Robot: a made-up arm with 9 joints. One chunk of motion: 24 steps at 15 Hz.
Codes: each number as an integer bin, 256 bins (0 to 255) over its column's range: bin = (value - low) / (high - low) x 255, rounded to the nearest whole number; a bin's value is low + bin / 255 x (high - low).
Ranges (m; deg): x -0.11..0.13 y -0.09..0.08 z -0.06..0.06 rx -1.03..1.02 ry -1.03..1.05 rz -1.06..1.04
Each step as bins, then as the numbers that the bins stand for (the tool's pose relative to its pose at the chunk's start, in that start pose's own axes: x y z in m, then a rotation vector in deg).
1 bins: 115 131 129 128 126 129
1 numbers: -0.0018 -0.0027 0.0007 0.00 0.00 0.00
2 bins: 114 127 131 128 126 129
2 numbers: -0.0027 -0.0053 0.0016 0.00 0.00 0.00
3 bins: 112 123 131 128 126 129
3 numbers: -0.0046 -0.0080 0.0016 0.00 0.00 0.00
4 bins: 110 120 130 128 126 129
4 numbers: -0.0065 -0.0100 0.0012 0.00 0.00 0.00
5 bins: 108 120 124 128 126 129
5 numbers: -0.0084 -0.0100 -0.0016 0.00 0.00 0.00
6 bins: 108 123 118 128 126 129
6 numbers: -0.0084 -0.0080 -0.0045 0.00 0.00 0.00
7 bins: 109 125 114 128 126 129
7 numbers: -0.0074 -0.0067 -0.0064 0.00 0.00 0.00
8 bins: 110 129 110 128 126 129
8 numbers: -0.0065 -0.0040 -0.0082 0.00 0.00 0.00
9 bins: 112 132 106 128 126 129
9 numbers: -0.0046 -0.0020 -0.0101 0.00 0.00 0.00
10 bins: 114 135 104 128 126 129
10 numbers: -0.0027 0.0000 -0.0111 0.00 0.00 0.00
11 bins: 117 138 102 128 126 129
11 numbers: 0.0001 0.0020 -0.0120 0.00 0.00 0.00
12 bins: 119 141 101 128 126 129
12 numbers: 0.0020 0.0040 -0.0125 0.00 0.00 0.00
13 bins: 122 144 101 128 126 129
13 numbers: 0.0048 0.0060 -0.0125 0.00 0.00 0.00
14 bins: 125 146 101 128 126 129
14 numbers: 0.0076 0.0073 -0.0125 0.00 0.00 0.00
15 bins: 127 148 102 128 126 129
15 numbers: 0.0095 0.0087 -0.0120 0.00 0.00 0.00
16 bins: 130 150 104 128 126 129
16 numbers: 0.0124 0.0100 -0.0111 0.00 0.00 0.00
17 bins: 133 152 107 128 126 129
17 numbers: 0.0152 0.0113 -0.0096 0.00 0.00 0.00
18 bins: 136 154 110 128 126 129
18 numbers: 0.0180 0.0127 -0.0082 0.00 0.00 0.00
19 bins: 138 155 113 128 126 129
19 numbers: 0.0199 0.0133 -0.0068 0.00 0.00 0.00
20 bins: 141 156 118 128 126 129
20 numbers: 0.0227 0.0140 -0.0045 0.00 0.00 0.00
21 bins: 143 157 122 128 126 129
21 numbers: 0.0246 0.0147 -0.0026 0.00 0.00 0.00
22 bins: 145 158 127 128 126 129
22 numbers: 0.0265 0.0153 -0.0002 0.00 0.00 0.00
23 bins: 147 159 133 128 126 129
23 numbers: 0.0284 0.0160 0.0026 0.00 0.00 0.00
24 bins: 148 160 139 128 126 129
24 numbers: 0.0293 0.0167 0.0054 0.00 0.00 0.00
